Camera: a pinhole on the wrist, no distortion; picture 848 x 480 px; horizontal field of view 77.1 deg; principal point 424.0 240.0 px. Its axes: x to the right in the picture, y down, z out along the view. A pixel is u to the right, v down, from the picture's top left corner.
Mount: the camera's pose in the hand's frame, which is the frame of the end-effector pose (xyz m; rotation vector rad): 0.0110 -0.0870 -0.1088 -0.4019 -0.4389 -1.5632
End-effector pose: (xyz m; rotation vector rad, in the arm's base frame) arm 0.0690 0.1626 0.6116 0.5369 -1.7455 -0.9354
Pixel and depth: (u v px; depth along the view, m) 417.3 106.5 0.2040
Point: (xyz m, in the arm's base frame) 0.0268 0.2274 0.5930
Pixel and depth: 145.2 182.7 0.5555
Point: -0.0831 0.5360 0.9084
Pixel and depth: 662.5 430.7 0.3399
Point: -0.2252 0.1335 0.6020
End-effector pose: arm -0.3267 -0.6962 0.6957 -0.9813 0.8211 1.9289
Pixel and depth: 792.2 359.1 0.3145
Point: -0.3433 -0.3955 0.7496
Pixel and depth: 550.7 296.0 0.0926
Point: -0.2767 -0.6762 0.6604
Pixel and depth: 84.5 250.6 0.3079
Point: -0.5596 -0.7545 0.7497
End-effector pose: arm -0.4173 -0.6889 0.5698 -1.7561 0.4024 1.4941
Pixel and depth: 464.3 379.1 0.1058
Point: -0.3713 -0.6630 0.5497
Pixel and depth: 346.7 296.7 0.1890
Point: -0.4594 -0.6733 0.5305
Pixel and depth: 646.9 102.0 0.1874
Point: -0.4519 -0.5960 0.6301
